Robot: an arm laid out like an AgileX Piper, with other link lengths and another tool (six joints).
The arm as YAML. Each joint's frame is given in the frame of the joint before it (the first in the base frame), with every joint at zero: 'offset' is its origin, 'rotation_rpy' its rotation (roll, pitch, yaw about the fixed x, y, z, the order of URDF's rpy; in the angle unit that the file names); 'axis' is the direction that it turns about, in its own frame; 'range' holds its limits. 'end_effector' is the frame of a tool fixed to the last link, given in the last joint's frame.
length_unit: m
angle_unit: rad
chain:
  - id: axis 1
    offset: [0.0, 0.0, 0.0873]
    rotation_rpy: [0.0, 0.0, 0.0]
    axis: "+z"
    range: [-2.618, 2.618]
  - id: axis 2
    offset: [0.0, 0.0, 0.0]
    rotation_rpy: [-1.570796, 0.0, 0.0]
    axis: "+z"
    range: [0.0, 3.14]
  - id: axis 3
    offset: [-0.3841, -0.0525, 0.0]
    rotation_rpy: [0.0, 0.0, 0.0]
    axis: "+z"
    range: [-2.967, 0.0]
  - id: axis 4
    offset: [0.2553, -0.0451, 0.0]
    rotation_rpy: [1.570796, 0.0, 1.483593]
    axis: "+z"
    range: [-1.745, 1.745]
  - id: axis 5
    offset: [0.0, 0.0, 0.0]
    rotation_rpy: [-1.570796, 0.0, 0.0]
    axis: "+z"
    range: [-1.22, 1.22]
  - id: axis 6
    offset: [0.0, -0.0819, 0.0]
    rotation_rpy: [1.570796, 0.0, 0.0]
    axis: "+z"
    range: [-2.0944, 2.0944]
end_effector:
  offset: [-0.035, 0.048, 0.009]
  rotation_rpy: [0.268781, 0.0, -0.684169]
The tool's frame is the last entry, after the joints.
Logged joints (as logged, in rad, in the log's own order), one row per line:
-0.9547 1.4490 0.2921 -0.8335 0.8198 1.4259
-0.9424 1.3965 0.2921 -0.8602 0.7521 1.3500
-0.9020 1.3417 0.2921 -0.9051 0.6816 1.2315
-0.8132 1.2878 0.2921 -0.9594 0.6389 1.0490
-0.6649 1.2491 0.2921 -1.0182 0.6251 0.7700
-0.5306 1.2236 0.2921 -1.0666 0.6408 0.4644
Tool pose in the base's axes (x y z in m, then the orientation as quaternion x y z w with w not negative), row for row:
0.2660 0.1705 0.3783 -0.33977 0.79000 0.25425 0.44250
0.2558 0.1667 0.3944 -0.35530 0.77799 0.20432 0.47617
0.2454 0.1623 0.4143 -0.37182 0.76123 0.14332 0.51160
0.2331 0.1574 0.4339 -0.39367 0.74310 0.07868 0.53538
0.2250 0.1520 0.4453 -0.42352 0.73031 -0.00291 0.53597
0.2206 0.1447 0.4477 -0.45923 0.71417 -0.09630 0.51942
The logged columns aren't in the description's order. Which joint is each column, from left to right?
Columns, left to right: axis 6, axis 2, axis 1, axis 3, axis 5, axis 4.
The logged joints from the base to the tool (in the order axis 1, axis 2, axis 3, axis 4, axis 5, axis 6), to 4 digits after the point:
0.2921 1.4490 -0.8335 1.4259 0.8198 -0.9547
0.2921 1.3965 -0.8602 1.3500 0.7521 -0.9424
0.2921 1.3417 -0.9051 1.2315 0.6816 -0.9020
0.2921 1.2878 -0.9594 1.0490 0.6389 -0.8132
0.2921 1.2491 -1.0182 0.7700 0.6251 -0.6649
0.2921 1.2236 -1.0666 0.4644 0.6408 -0.5306

